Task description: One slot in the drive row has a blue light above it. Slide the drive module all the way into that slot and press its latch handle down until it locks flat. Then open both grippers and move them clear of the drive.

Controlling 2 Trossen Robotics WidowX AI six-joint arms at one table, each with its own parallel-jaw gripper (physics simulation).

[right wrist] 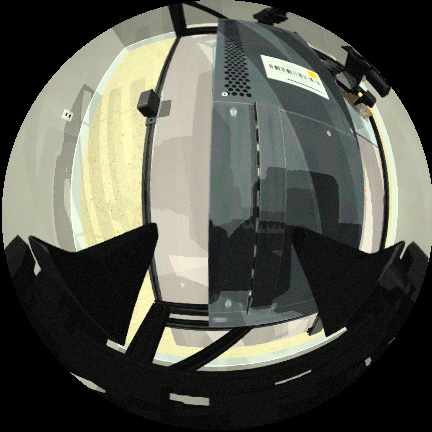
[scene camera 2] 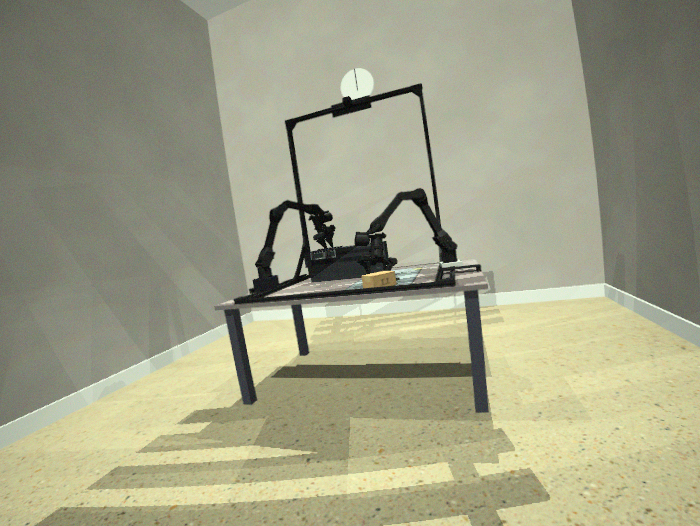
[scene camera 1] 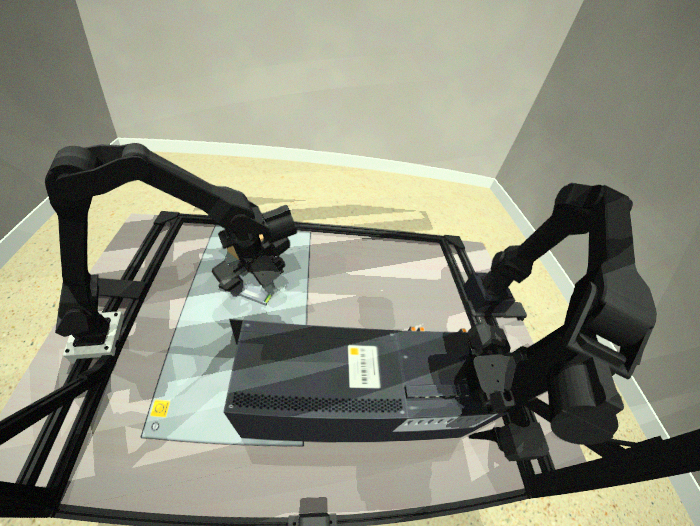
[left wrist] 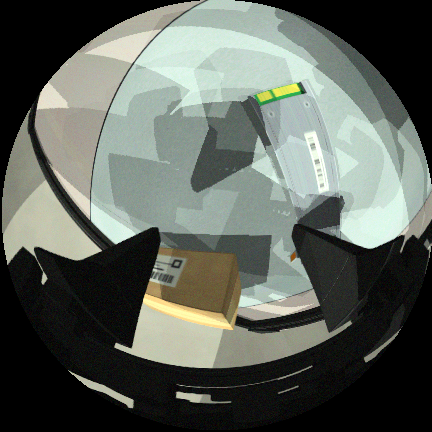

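The drive module, a long grey slab with a white label and a green-yellow connector end, lies on the pale mat. My left gripper is open and empty above it; the finger at the right of the left wrist view overlaps the module's near end, where a bit of orange shows. The handle is mostly hidden. My right gripper is open and empty over one end of the dark drive chassis. I cannot make out the blue light or its slot.
A brown cardboard box stands near the left gripper at the table's edge. Small orange parts show behind the chassis. Black frame rails border the table. A dark block sits on a rail beside the chassis.
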